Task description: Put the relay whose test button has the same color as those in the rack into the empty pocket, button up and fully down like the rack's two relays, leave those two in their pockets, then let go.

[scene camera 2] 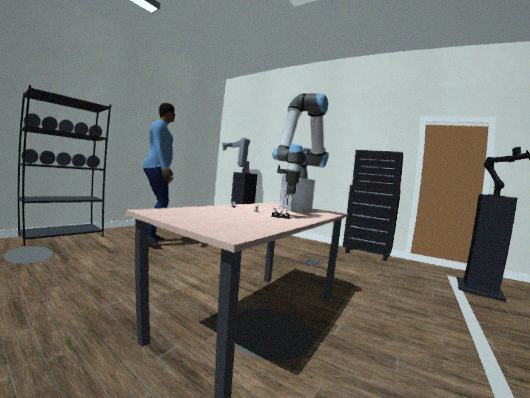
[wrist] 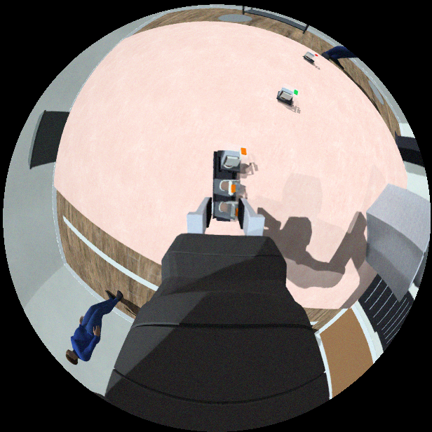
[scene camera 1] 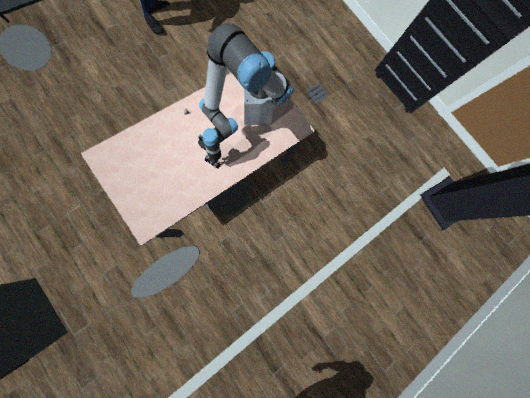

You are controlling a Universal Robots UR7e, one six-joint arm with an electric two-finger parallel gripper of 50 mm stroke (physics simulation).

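Places are measured from the arm's base along level axes (x left, y back, z up), in millimetres.
Pixels of known places: gripper, fingertip midpoint: [scene camera 2: 285,204].
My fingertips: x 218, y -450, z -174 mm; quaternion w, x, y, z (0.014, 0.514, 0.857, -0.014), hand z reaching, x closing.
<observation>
For each thing: its top centre in the pictures, then the offset to it from my fingertips. "*": a spot on its surface instead. Level surfaces: height alone.
- black rack, surface spot: [scene camera 2: 281,215] * dx -2, dy -22, dz -62 mm
- green-button relay, middle of its top: [scene camera 2: 257,205] dx -210, dy -2, dz -33 mm
- farther red-button relay, middle of its top: [scene camera 2: 234,201] [scene camera 1: 184,109] dx -420, dy -4, dz -33 mm
- pink table, its level: dz -77 mm
The black rack [wrist: 217,172] [scene camera 2: 281,216] stands on the table. In the wrist view an orange-button relay [wrist: 226,208] is in its nearest pocket and another orange-button relay [wrist: 225,187] in the middle one. A third orange-button relay [wrist: 231,161] is at the far pocket; it looks higher and tipped, its button out past the rack's side. My gripper [wrist: 224,206] [scene camera 1: 213,162] [scene camera 2: 286,201] is partly open and empty, above the rack's near end, with its fingers on either side of the nearest relay in the wrist view. Whether they touch it is unclear.
A green-button relay [wrist: 286,96] [scene camera 2: 256,208] and a farther red-button relay [wrist: 309,57] [scene camera 1: 186,111] [scene camera 2: 233,204] lie on the pink table [scene camera 1: 145,170] [scene camera 2: 200,225]. The arm's grey base pedestal [wrist: 400,235] [scene camera 1: 258,112] stands at the right in the wrist view.
</observation>
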